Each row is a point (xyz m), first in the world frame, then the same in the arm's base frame.
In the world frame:
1: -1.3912 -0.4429 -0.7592
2: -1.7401 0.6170 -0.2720
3: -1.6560 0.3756 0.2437
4: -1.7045 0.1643 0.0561
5: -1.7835 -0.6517 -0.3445
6: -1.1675 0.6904 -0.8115
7: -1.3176 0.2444 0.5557
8: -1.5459 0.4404 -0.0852
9: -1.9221 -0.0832 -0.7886
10: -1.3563 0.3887 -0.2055
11: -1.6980 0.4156 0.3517
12: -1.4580 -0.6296 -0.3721
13: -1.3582 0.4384 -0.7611
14: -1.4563 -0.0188 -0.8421
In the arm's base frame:
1: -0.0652 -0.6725 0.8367
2: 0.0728 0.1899 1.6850
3: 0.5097 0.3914 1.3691
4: 0.4770 0.1140 1.3047
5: 0.5366 -0.7084 0.9140
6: -0.6659 0.1317 1.4107
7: 0.6152 0.6408 0.9745
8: 0.1787 0.2713 1.3918
9: 0.0548 -0.6718 1.4673
10: 0.0076 0.2389 1.2409
11: 0.5975 0.4688 1.4054
12: 0.3341 -0.5781 0.6923
13: -0.4282 -0.0803 1.3801
14: -0.2584 -0.4725 1.1738

